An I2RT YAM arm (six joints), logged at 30 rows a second.
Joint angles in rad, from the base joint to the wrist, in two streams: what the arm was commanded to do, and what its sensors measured. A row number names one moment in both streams.
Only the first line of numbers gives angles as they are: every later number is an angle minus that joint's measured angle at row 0.
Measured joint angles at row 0:
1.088, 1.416, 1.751, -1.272, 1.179, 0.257
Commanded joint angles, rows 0 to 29:
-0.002, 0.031, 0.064, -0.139, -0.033, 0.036
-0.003, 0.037, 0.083, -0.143, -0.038, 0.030
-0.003, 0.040, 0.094, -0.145, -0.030, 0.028
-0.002, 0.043, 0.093, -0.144, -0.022, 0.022
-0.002, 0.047, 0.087, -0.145, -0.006, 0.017
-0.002, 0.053, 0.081, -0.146, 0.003, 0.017
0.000, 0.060, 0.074, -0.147, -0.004, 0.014
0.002, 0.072, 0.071, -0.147, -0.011, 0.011
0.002, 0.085, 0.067, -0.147, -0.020, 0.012
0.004, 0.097, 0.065, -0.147, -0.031, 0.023
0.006, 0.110, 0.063, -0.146, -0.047, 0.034
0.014, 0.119, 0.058, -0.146, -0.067, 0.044
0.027, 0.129, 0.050, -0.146, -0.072, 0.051
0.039, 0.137, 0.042, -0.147, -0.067, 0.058
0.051, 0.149, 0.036, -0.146, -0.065, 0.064
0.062, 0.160, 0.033, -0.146, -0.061, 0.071
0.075, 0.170, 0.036, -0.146, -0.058, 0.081
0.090, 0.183, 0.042, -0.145, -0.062, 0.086
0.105, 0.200, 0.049, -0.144, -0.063, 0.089
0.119, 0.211, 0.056, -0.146, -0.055, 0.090
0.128, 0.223, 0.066, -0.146, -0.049, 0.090
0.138, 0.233, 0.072, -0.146, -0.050, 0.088
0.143, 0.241, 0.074, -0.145, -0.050, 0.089
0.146, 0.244, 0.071, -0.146, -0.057, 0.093
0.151, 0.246, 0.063, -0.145, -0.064, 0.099
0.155, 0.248, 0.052, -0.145, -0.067, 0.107
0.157, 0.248, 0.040, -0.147, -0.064, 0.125
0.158, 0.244, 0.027, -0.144, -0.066, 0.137
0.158, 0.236, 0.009, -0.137, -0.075, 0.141
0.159, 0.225, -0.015, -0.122, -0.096, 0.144
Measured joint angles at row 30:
0.155, 0.263, 0.028, -0.146, 0.028, 0.027
